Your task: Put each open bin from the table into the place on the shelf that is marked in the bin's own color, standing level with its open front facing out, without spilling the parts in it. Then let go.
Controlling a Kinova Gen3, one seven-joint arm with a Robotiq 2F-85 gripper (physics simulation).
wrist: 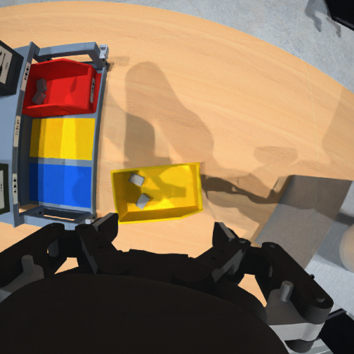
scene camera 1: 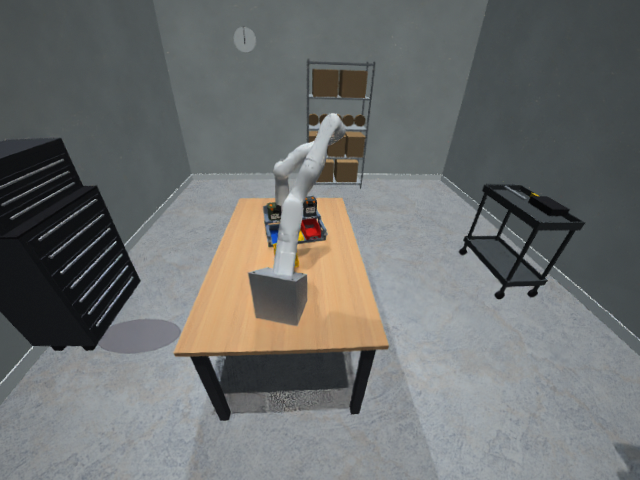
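Seen in the pictures: arm's base at its link origin: (scene camera 1: pixel 283 272).
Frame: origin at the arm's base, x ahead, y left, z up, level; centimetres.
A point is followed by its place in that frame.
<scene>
The yellow bin (wrist: pixel 170 192) stands upright on the table, with two small grey parts in it; in the scene view the arm partly covers it. The red bin (scene camera 1: pixel 311 228) @(x 63.0, y -32.2, z -19.4 cm) (wrist: pixel 62 87) sits in the shelf (wrist: pixel 62 161), with grey parts at its inner end. Beside it are the bare yellow place (wrist: pixel 62 137) and, past that, the bare blue place (wrist: pixel 61 185). No blue bin shows. My gripper (wrist: pixel 164 228) is open and empty, above the table, its fingertips beside the long side of the yellow bin in the wrist view. The arm hides it in the scene view.
Dark boxes (scene camera 1: pixel 310 206) @(x 63.9, y -31.6, z -2.5 cm) (wrist: pixel 7 67) stand on the shelf's other level. The grey base block (scene camera 1: pixel 279 297) @(x -10.5, y 3.9, z -3.8 cm) (wrist: pixel 305 215) stands on the wooden table (scene camera 1: pixel 341 310) @(x -11.3, y -25.0, z -20.6 cm), past the yellow bin from the shelf. A black cart (scene camera 1: pixel 560 225) stands on the floor at the right.
</scene>
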